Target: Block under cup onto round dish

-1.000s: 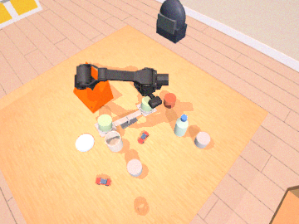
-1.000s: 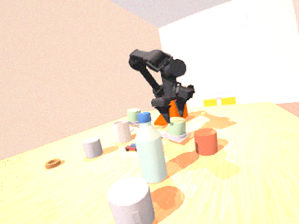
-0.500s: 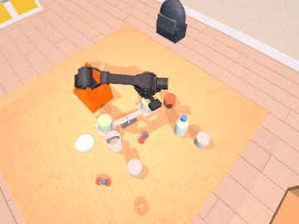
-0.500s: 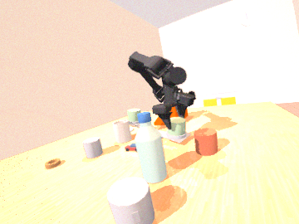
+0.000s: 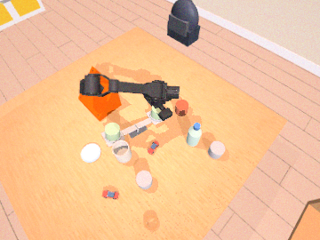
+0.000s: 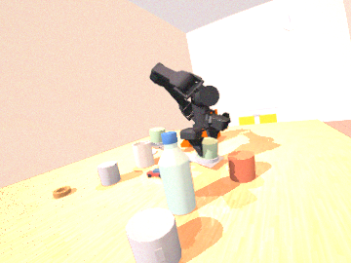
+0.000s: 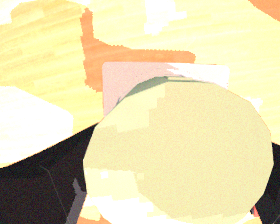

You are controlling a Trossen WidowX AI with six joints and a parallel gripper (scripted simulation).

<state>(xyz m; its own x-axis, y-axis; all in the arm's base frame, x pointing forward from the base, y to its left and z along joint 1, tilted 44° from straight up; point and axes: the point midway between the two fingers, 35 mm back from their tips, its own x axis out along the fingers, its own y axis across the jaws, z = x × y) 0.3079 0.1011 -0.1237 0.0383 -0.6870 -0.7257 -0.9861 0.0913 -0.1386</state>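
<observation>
Right now my gripper tip is 5 cm short of the red cylinder, 11 cm to the right of it and 1 cm above it. The rest, counted from my gripper tip: pale green cup 2 cm to the left, 1 cm above; then balance beam 2 cm behind, 14 cm to the right, 1 cm below; then pale block 1 cm below.
</observation>
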